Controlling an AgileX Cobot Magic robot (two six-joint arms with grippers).
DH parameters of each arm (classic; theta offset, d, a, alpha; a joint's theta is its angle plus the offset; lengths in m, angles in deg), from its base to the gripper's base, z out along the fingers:
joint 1: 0 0.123 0 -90
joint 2: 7.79 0 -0.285 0
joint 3: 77.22 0 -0.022 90
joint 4: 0 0.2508 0 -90
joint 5: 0 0 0.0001 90
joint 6: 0 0.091 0 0
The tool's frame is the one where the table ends.
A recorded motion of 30 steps. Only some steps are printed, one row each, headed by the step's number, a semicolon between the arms.
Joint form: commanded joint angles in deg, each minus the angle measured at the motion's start. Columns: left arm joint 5, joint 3, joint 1, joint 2, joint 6, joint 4; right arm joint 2, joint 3, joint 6, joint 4, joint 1, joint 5.
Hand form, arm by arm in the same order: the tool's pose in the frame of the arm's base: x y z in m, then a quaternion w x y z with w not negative. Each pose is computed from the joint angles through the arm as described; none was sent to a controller.
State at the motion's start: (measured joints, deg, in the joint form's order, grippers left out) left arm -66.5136 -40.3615 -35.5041 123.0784 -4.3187 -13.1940; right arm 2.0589 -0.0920 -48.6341 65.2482 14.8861 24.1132
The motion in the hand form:
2: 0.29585 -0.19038 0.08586 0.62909 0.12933 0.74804 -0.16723; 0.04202 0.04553 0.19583 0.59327 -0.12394 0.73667 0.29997
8: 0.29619 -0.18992 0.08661 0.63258 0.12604 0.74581 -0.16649; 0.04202 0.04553 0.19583 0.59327 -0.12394 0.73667 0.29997
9: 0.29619 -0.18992 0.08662 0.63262 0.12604 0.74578 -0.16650; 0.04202 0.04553 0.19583 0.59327 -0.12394 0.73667 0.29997
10: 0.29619 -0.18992 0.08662 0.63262 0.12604 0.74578 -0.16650; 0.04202 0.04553 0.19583 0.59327 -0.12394 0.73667 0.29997
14: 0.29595 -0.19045 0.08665 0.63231 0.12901 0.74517 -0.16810; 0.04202 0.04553 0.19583 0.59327 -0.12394 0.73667 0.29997
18: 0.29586 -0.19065 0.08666 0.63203 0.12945 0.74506 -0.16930; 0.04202 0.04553 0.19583 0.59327 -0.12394 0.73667 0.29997
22: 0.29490 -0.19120 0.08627 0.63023 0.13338 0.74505 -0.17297; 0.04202 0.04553 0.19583 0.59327 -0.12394 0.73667 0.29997
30: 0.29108 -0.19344 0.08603 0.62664 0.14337 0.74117 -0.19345; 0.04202 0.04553 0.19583 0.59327 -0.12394 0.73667 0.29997
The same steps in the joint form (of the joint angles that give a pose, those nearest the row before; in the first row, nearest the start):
2: -2.02 -0.40 -0.01 -0.26 1.83 1.70; -0.21 0.09 -0.20 0.18 -0.03 -0.50
8: -2.52 -0.40 -0.01 -0.26 1.83 1.35; -0.21 0.09 -0.20 0.18 -0.03 -0.50
9: -2.52 -0.40 -0.01 -0.26 1.83 1.35; -0.21 0.09 -0.20 0.18 -0.03 -0.50
10: -2.52 -0.40 -0.01 -0.26 1.83 1.35; -0.21 0.09 -0.20 0.18 -0.03 -0.50
14: -2.52 -0.40 0.00 -0.26 1.83 1.74; -0.21 0.09 -0.20 0.18 -0.03 -0.50
18: -2.52 -0.40 0.00 -0.26 1.72 1.89; -0.21 0.09 -0.20 0.18 -0.03 -0.50
22: -2.53 -0.25 0.00 -0.26 1.48 2.58; -0.21 0.09 -0.20 0.18 -0.03 -0.50
30: -3.37 0.34 -0.01 -0.26 -0.23 5.38; -0.21 0.09 -0.20 0.18 -0.03 -0.50

